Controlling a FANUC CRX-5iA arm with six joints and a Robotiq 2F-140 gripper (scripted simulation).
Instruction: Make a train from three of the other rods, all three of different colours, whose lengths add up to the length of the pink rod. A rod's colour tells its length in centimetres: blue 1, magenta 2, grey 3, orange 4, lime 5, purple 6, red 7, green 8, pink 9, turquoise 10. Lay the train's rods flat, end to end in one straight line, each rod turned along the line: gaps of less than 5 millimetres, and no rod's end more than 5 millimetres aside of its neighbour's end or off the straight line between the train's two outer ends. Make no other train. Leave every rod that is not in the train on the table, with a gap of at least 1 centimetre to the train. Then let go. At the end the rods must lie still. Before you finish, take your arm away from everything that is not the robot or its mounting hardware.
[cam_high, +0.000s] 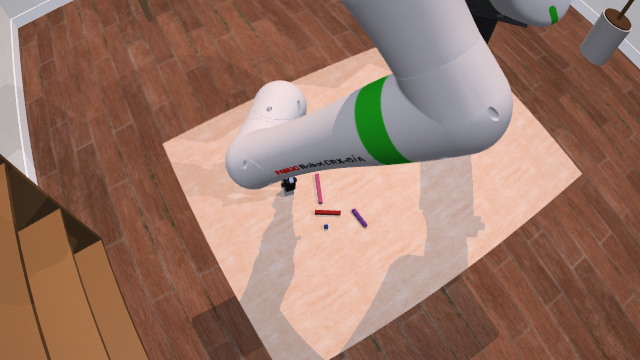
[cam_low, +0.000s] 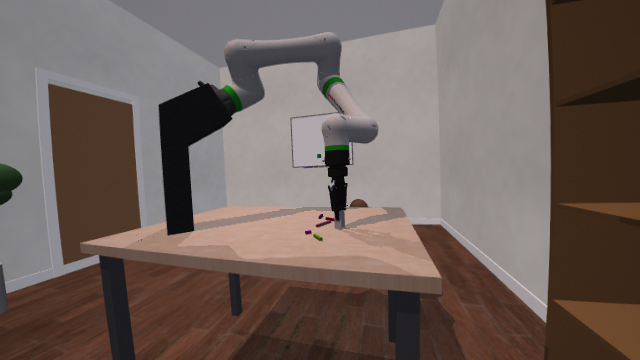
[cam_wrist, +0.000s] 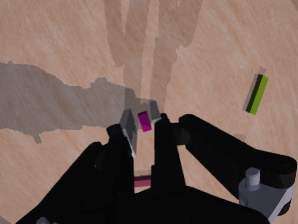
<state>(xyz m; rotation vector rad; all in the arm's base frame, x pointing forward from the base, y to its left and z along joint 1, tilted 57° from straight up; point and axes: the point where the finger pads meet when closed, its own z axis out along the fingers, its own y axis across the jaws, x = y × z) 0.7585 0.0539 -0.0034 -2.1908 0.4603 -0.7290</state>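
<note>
My gripper is now 14 cm to the right of the blue rod, 5 cm past it and 3 cm above it. The rest, counted from my hand: red rod: 11 cm to the left, 7 cm behind, 3 cm below; then lime rod: 14 cm to the right, 3 cm below, 3 cm behind; then pink rod: 8 cm behind, 3 cm to the left, 3 cm below.
</note>
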